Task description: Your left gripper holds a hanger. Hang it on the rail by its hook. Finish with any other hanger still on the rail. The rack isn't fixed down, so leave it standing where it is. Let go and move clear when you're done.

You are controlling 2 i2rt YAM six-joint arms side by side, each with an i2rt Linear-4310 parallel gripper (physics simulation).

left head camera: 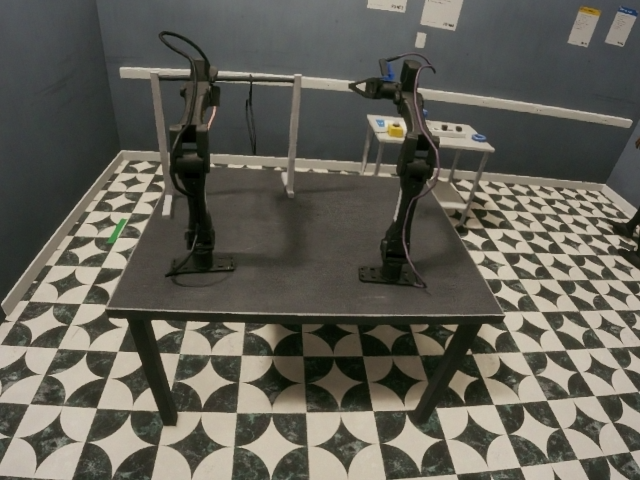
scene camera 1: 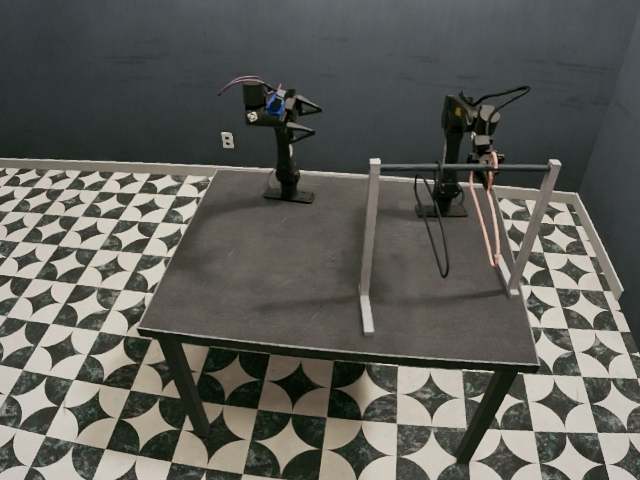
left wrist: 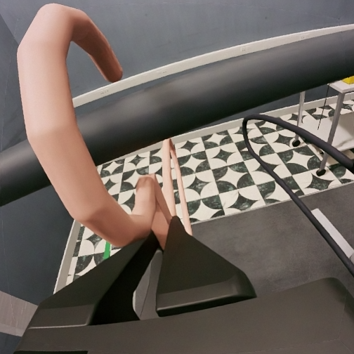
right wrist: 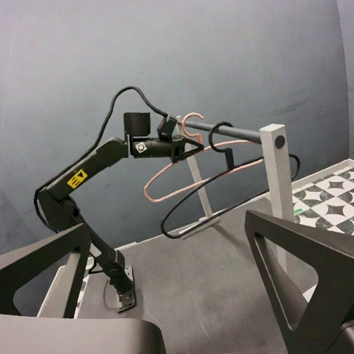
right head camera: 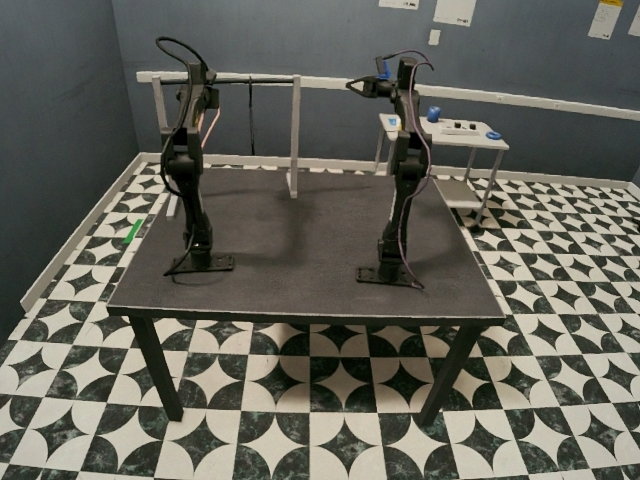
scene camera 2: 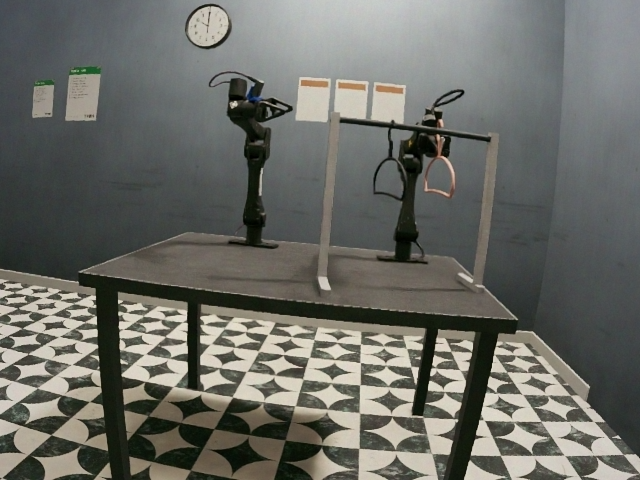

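Seen in the pictures: left gripper, fingertip midpoint: (scene camera 1: 488,189) (scene camera 2: 439,154); right gripper, fingertip midpoint: (left head camera: 349,85) (scene camera 1: 318,121) (right head camera: 345,84) (scene camera 2: 289,110); left arm's base, link origin: (left head camera: 203,265) (scene camera 1: 441,211) (right head camera: 202,265) (scene camera 2: 401,260); right arm's base, link origin: (left head camera: 388,277) (scene camera 1: 289,196) (right head camera: 387,277) (scene camera 2: 253,245).
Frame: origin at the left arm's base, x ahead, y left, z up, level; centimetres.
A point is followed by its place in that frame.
Note:
My left gripper (left wrist: 168,226) (right wrist: 202,146) is shut on the neck of a pink hanger (left wrist: 47,100) (scene camera 2: 439,193) @[x 48.5, y -3.2, z 29.0 cm] (scene camera 1: 494,262) @[x 63.2, y -5.0, z 32.2 cm]. In the left wrist view the hook rises on the near side of the dark rail (left wrist: 200,100) (scene camera 1: 403,167) @[x 44.5, y -27.2, z 47.7 cm] (scene camera 2: 361,122) @[x 44.6, y -26.9, z 47.0 cm], and its tip reaches across near the rail's upper edge. Whether the hook touches the rail cannot be told. A black hanger (right wrist: 230,159) (scene camera 1: 444,274) @[x 64.4, y -17.7, z 29.6 cm] (scene camera 2: 387,195) @[x 46.9, y -18.0, z 26.9 cm] hangs from the rail beside the pink one, toward the right gripper's side. My right gripper (right wrist: 166,226) (scene camera 1: 316,121) @[x 25.3, y -48.1, z 51.0 cm] is open and empty, away from the rack.
The rack stands upright on light posts (scene camera 1: 368,232) @[x 45.1, y -34.8, z 27.2 cm] (right wrist: 277,175) (left head camera: 294,129) @[x 42.6, y -34.4, z 29.0 cm] on the dark table (scene camera 1: 268,279) @[x 35.6, y -64.6, z 0.0 cm]. The black hanger lies between the left gripper and the nearer post in the right wrist view. A small side table (left head camera: 485,146) stands behind the main table.

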